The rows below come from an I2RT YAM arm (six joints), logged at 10 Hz.
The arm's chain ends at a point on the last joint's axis. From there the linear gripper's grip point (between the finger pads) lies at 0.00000 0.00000 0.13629 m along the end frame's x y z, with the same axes.
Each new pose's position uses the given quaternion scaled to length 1; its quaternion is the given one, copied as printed.
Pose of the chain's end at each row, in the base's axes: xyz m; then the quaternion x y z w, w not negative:
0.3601 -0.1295 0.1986 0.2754 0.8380 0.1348 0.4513
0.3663 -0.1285 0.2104 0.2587 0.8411 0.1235 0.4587
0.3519 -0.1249 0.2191 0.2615 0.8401 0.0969 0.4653
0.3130 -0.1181 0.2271 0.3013 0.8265 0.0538 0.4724
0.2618 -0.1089 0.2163 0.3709 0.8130 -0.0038 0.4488
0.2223 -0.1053 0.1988 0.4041 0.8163 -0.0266 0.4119
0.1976 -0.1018 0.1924 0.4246 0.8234 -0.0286 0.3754
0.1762 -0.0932 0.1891 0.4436 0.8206 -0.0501 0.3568
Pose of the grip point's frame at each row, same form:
0.4733 -0.1326 0.1228 0.2754 0.8380 0.1348 0.4513
0.4802 -0.1325 0.1356 0.2587 0.8411 0.1235 0.4587
0.4654 -0.1359 0.1444 0.2615 0.8401 0.0969 0.4653
0.4239 -0.1448 0.1524 0.3013 0.8265 0.0538 0.4724
0.3609 -0.1551 0.1349 0.3709 0.8130 -0.0038 0.4488
0.3110 -0.1566 0.1089 0.4041 0.8163 -0.0266 0.4119
0.2785 -0.1517 0.0947 0.4246 0.8234 -0.0286 0.3754
0.2500 -0.1476 0.0882 0.4436 0.8206 -0.0501 0.3568

